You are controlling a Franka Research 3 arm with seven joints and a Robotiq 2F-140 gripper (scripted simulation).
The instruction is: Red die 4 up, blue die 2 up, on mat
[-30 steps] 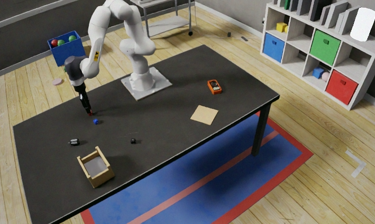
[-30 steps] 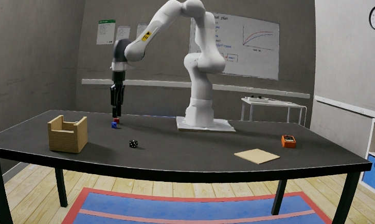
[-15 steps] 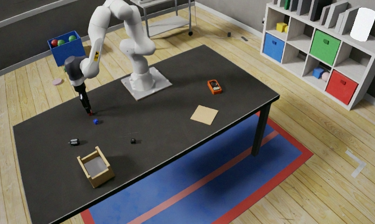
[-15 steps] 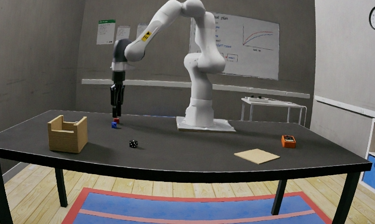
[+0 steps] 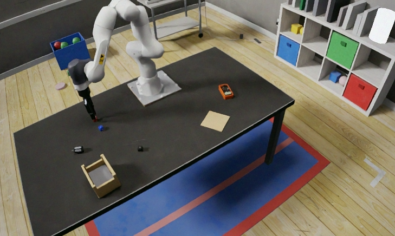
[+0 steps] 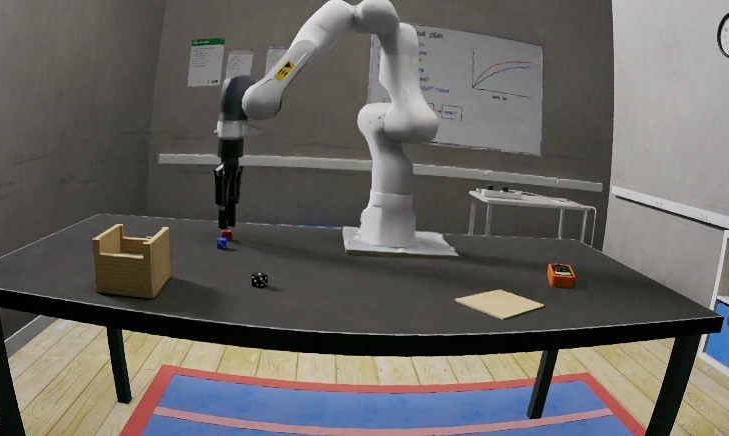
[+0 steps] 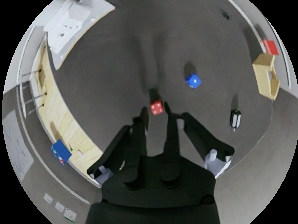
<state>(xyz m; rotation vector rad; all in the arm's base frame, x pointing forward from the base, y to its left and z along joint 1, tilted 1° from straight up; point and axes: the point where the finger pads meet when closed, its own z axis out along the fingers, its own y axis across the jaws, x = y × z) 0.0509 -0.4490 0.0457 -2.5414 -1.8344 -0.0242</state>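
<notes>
Now: hand 50 mm above the red die. Round my hand: dark object (200 mm ahead, 180 mm to the right, 50 mm below); then black die (410 mm ahead, 160 mm to the left, 50 mm below); then blue die (110 mm ahead, 50 mm below, 10 mm to the left).
</notes>
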